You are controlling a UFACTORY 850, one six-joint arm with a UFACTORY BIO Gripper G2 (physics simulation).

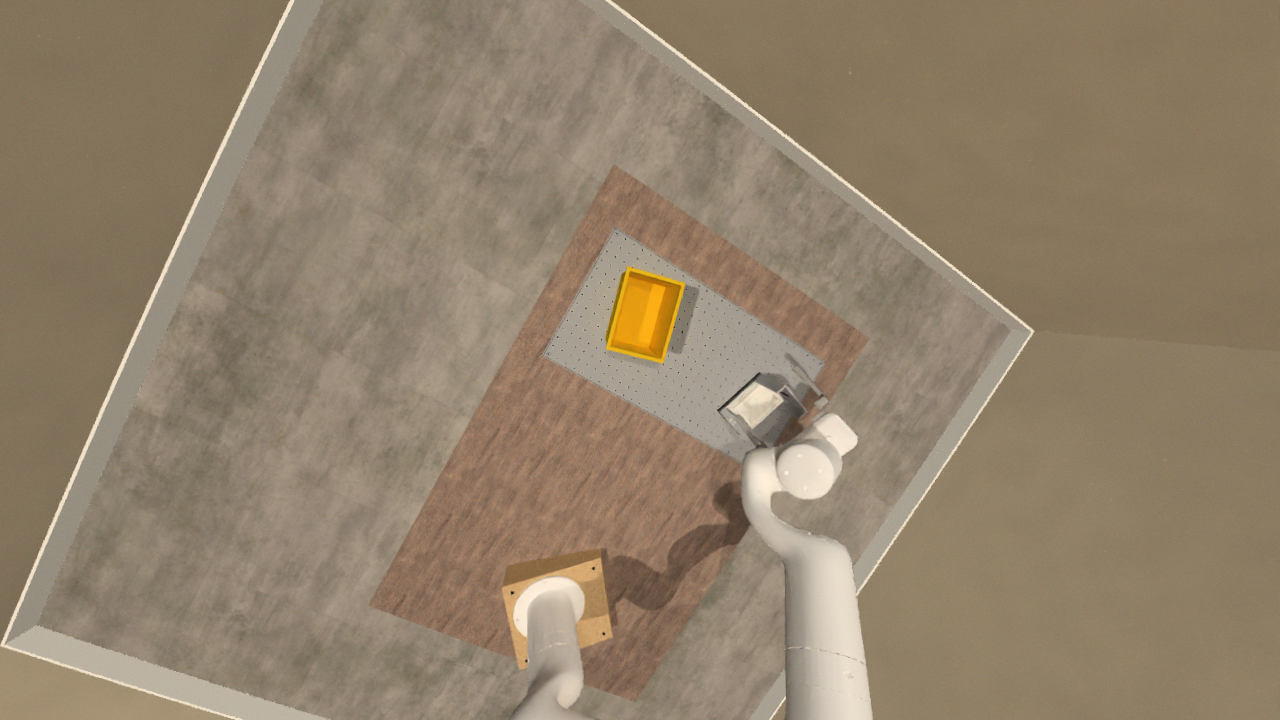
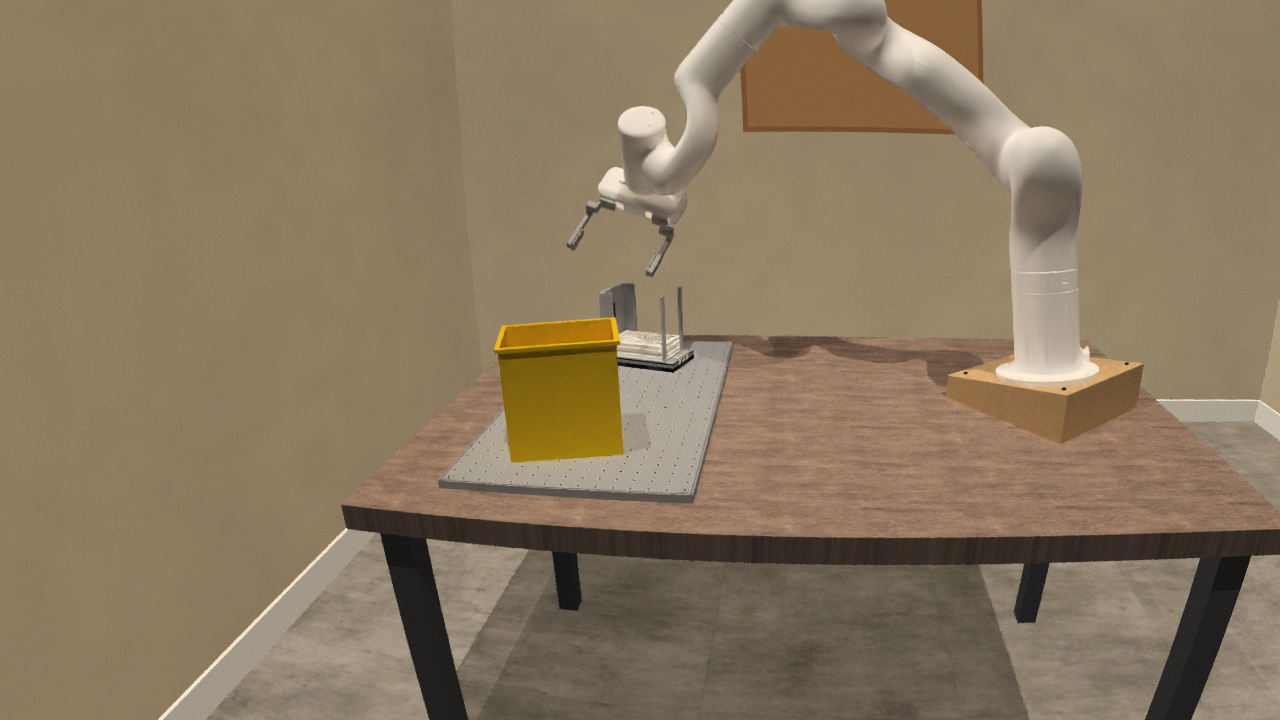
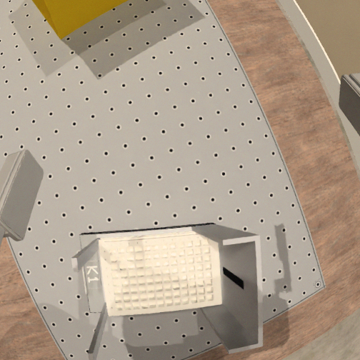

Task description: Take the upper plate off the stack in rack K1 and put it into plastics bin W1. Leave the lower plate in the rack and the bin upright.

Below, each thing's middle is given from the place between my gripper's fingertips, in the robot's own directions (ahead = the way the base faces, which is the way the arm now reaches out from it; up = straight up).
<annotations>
The yellow plastics bin W1 (image 2: 560,384) lies 2 cm behind my hand, 30 cm to the left of it and 14 cm below it.
</annotations>
